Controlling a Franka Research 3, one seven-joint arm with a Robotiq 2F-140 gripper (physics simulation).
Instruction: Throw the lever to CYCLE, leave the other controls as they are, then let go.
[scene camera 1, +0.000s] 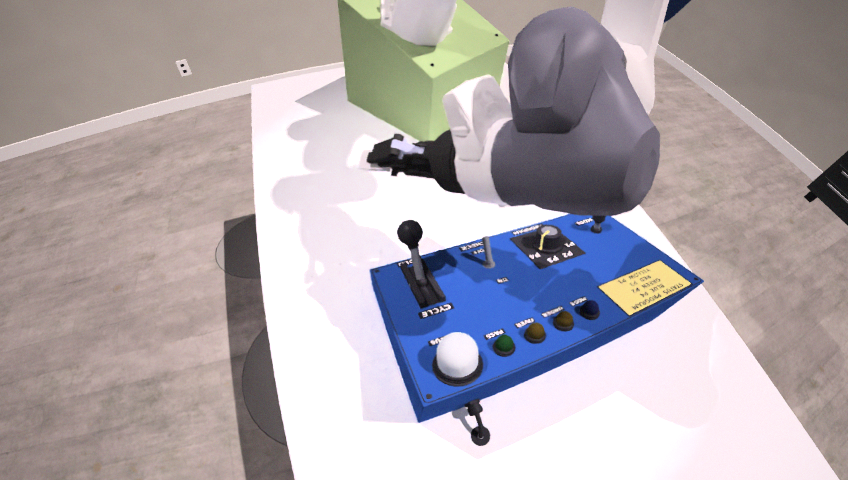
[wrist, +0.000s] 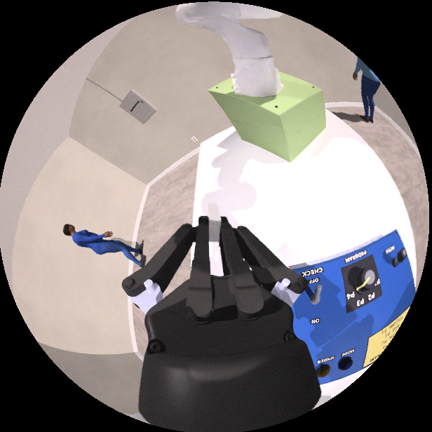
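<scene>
The lever (scene camera 1: 416, 255) with a black ball knob stands in a slot at the left of the blue panel (scene camera 1: 535, 291) (wrist: 330, 335). It leans toward the far end of its slot, away from the CYCLE label (scene camera 1: 436, 311) at the near end. My gripper (scene camera 1: 371, 163) (wrist: 211, 211) is shut and empty, above the white table, beyond the panel's far edge and apart from the lever. In the wrist view the lever does not show; the gripper body covers the panel's left part.
A toggle switch (scene camera 1: 488, 252) (wrist: 317, 294), a program dial (scene camera 1: 547, 236) (wrist: 367, 277) and a small knobbed control (scene camera 1: 598, 223) (wrist: 399, 257) stand on the panel. A white dome (scene camera 1: 457, 355) and several coloured buttons line its near side. A green block (scene camera 1: 404, 77) (wrist: 280, 120) stands beyond.
</scene>
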